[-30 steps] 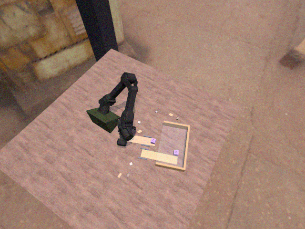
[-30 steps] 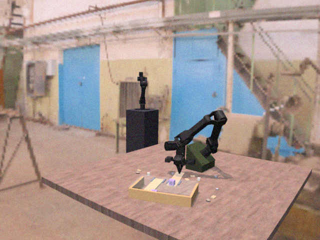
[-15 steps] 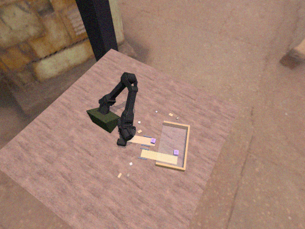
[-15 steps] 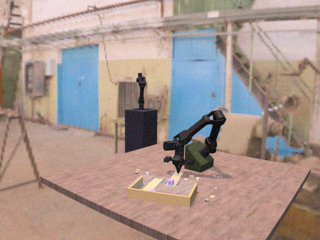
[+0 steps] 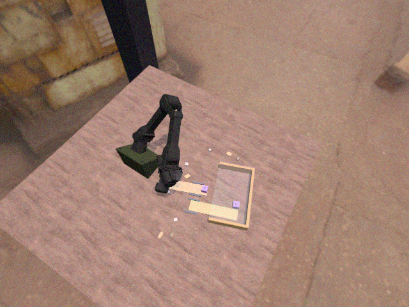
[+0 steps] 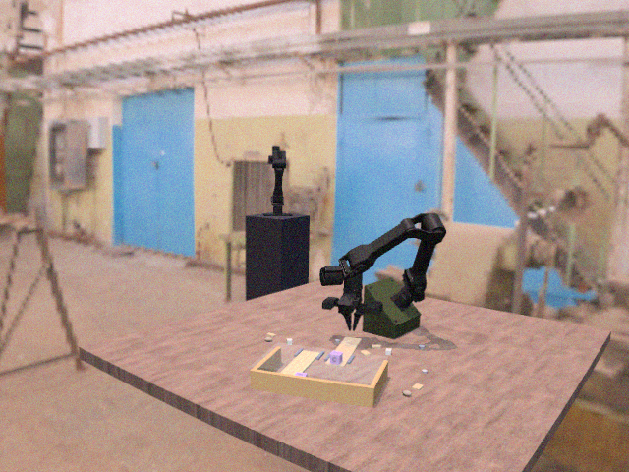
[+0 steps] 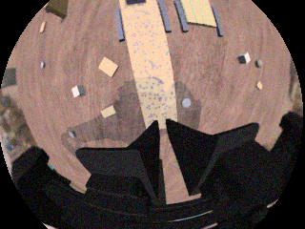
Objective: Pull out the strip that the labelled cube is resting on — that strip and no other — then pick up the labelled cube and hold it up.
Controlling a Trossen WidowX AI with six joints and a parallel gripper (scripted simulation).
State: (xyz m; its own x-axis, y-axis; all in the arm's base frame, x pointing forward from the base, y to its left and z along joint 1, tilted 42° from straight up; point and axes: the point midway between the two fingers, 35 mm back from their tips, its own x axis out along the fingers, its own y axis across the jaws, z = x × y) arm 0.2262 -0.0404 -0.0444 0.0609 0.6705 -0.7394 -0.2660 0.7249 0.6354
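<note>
My gripper tip is 90 mm short of the dotted strip, 40 mm above it and 30 mm to the right of it.
</note>
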